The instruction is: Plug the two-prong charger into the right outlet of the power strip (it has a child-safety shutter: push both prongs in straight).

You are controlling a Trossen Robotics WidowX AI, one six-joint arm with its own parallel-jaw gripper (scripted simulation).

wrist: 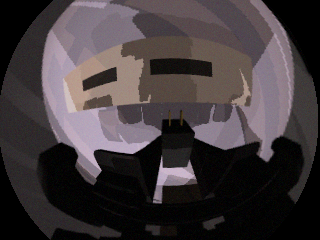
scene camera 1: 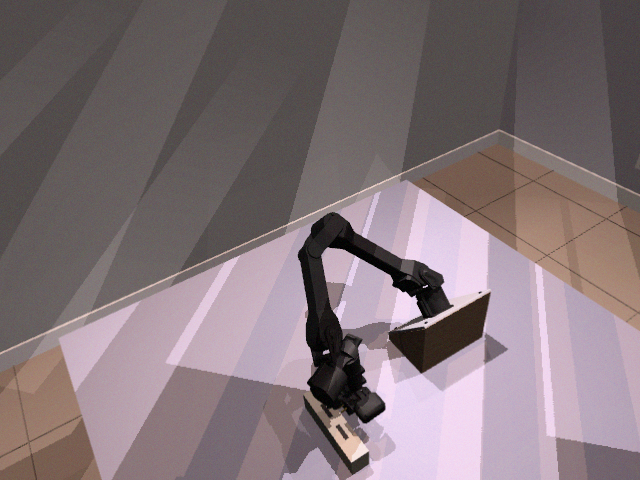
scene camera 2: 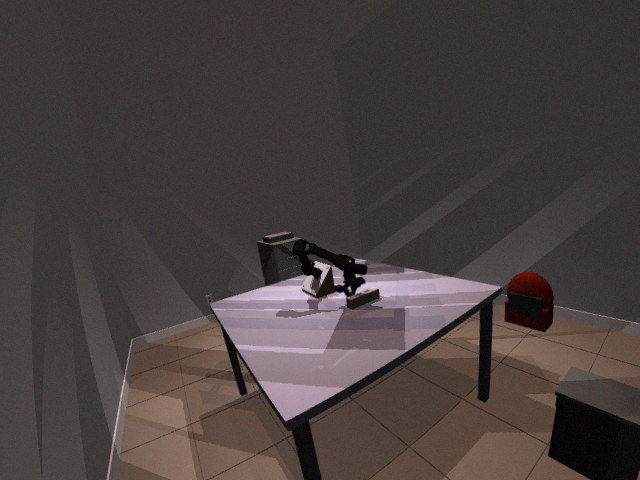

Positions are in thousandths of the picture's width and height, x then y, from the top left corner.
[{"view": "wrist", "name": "gripper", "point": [542,577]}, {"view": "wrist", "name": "dark two-prong charger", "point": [555,569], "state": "held by the gripper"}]
